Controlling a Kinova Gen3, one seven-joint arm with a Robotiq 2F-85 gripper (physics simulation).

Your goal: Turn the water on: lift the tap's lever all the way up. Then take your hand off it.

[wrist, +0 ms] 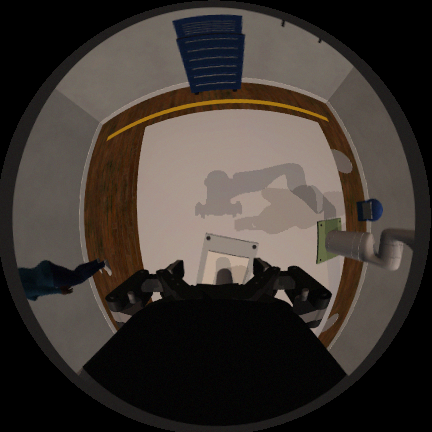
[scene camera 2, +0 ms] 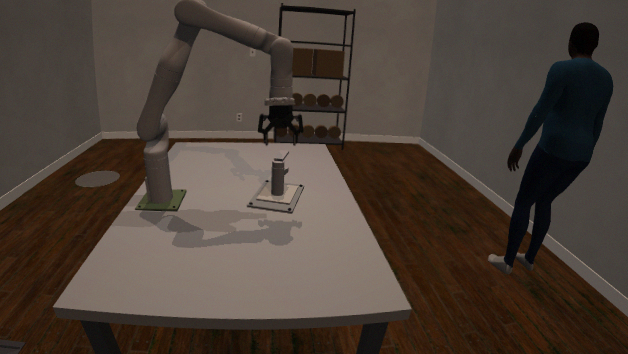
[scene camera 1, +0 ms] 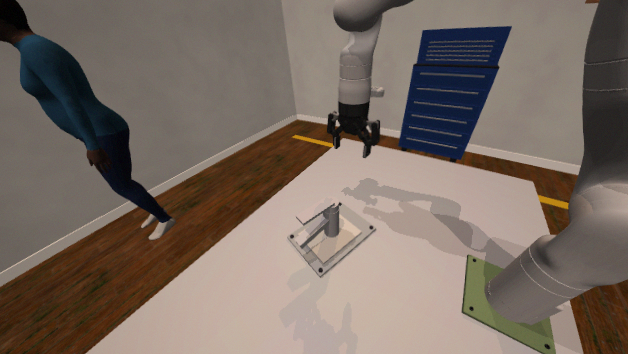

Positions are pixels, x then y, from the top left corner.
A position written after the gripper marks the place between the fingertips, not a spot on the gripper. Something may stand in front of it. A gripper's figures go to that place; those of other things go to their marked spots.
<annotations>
The gripper (scene camera 1: 350, 152) is 55 cm from the lens. A pale base plate (scene camera 1: 359, 222): 66 cm from the lens.
</annotations>
